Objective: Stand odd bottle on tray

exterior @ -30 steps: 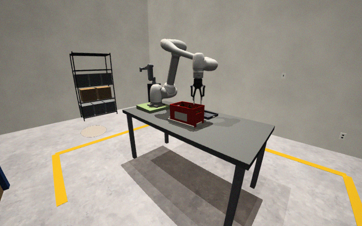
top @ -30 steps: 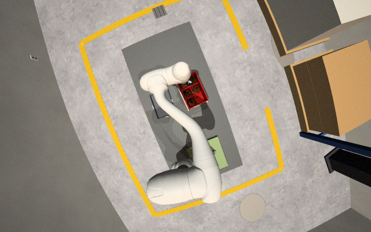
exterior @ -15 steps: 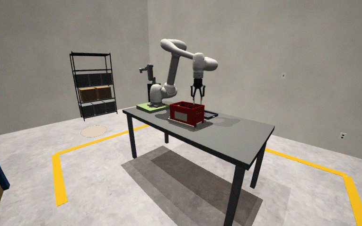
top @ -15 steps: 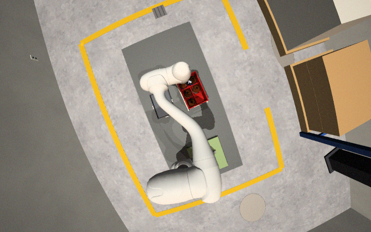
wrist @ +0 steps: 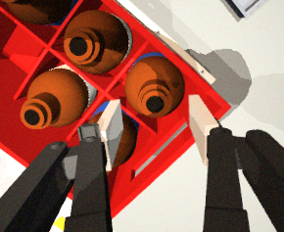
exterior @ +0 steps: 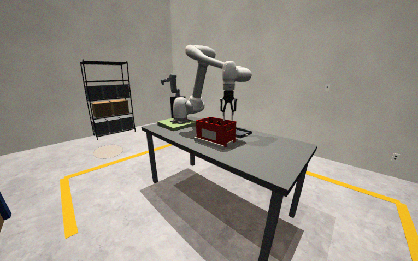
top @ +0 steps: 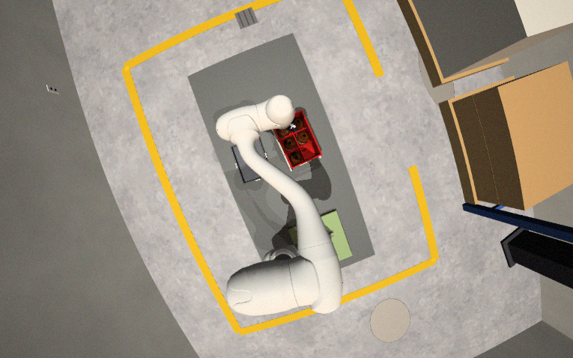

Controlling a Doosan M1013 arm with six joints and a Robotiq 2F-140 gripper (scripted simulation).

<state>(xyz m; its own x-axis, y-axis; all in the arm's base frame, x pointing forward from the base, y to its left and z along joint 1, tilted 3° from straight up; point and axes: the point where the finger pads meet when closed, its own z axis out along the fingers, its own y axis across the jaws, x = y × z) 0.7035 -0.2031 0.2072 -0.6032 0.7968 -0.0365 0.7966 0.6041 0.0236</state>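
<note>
The red crate is 90 mm behind my hand, 30 mm to the right of it and 130 mm below it. The rest, counted from my hand: dark grey tray: 40 mm behind, 270 mm to the left, 200 mm below.
</note>
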